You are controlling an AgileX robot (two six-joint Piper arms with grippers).
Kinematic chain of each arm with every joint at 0, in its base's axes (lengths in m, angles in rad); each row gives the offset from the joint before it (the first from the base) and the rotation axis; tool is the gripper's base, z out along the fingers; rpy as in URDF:
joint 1: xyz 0 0 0.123 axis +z
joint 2: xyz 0 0 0 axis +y
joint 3: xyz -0.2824 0 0.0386 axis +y
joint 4: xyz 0.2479 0 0.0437 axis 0.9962 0 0.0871
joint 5: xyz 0 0 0 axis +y
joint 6: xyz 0.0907 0 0.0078 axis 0.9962 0 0.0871
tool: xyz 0 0 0 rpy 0 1.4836 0
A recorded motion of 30 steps. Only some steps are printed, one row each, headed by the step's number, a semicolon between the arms.
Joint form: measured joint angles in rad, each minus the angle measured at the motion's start. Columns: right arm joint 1, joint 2, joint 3, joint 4, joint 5, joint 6; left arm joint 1, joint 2, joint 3, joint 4, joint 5, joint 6.
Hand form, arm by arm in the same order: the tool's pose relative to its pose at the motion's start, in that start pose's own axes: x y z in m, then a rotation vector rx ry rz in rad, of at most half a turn. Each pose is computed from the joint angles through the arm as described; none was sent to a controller.
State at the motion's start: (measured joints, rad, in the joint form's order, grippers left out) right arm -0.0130 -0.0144 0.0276 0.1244 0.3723 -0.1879; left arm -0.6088 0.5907 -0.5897 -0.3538 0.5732 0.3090
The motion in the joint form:
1: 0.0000 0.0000 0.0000 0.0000 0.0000 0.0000; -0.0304 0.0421 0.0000 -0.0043 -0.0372 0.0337
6: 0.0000 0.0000 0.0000 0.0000 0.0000 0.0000; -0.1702 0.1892 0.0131 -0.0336 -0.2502 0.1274
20: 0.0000 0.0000 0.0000 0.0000 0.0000 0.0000; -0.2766 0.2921 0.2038 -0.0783 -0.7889 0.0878
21: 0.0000 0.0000 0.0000 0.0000 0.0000 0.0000; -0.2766 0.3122 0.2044 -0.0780 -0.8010 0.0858
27: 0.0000 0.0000 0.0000 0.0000 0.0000 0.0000; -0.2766 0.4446 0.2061 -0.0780 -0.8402 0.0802
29: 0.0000 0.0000 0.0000 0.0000 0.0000 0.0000; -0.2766 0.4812 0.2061 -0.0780 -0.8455 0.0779
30: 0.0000 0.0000 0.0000 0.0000 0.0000 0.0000; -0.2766 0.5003 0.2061 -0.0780 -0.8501 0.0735
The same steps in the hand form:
1: 0.0000 0.0000 0.0000 0.0000 0.0000 0.0000; -0.0021 -0.0012 0.0095 0.0183 0.0074 0.0356
6: 0.0000 0.0000 0.0000 0.0000 0.0000 0.0000; -0.0085 -0.0125 0.0452 0.0843 -0.0331 0.1367
20: 0.0000 0.0000 0.0000 0.0000 0.0000 0.0000; 0.0186 -0.0094 0.0773 -0.0132 -0.2380 0.0686
21: 0.0000 0.0000 0.0000 0.0000 0.0000 0.0000; 0.0198 -0.0091 0.0812 -0.0187 -0.2287 0.0681
27: 0.0000 0.0000 0.0000 0.0000 0.0000 0.0000; 0.0322 -0.0077 0.1070 -0.0415 -0.1322 0.0730
29: 0.0000 0.0000 0.0000 0.0000 0.0000 0.0000; 0.0366 -0.0075 0.1139 -0.0458 -0.1009 0.0739
30: 0.0000 0.0000 0.0000 0.0000 0.0000 0.0000; 0.0388 -0.0073 0.1174 -0.0486 -0.0863 0.0712

